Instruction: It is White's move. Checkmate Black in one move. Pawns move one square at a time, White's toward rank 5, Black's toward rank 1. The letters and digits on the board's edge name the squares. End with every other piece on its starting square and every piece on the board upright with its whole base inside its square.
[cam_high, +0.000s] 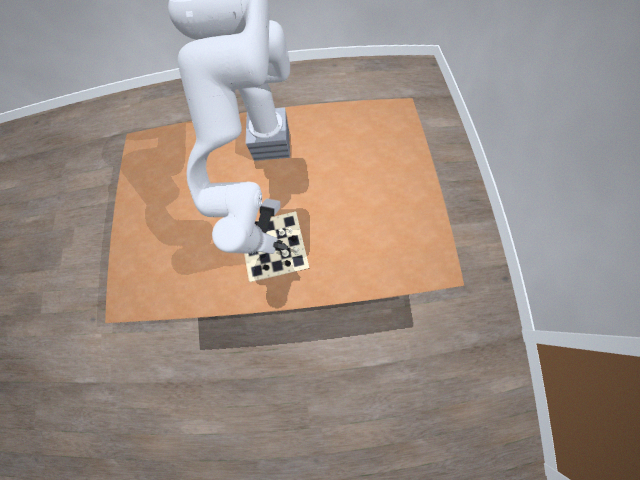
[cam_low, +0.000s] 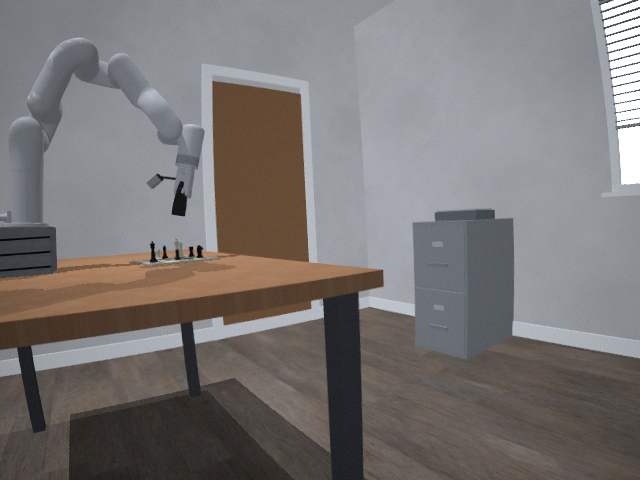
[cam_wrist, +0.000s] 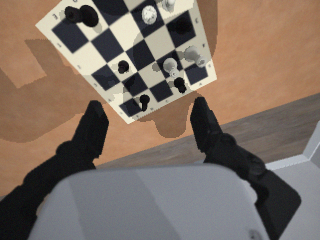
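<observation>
My gripper is now 20 mm short of the white piece, 80 mm to the right of it and 120 mm above it. Also, from my hand: small chessboard (20 mm behind, 150 mm below); then black piece (100 mm behind, 30 mm to the right, 120 mm below).
</observation>
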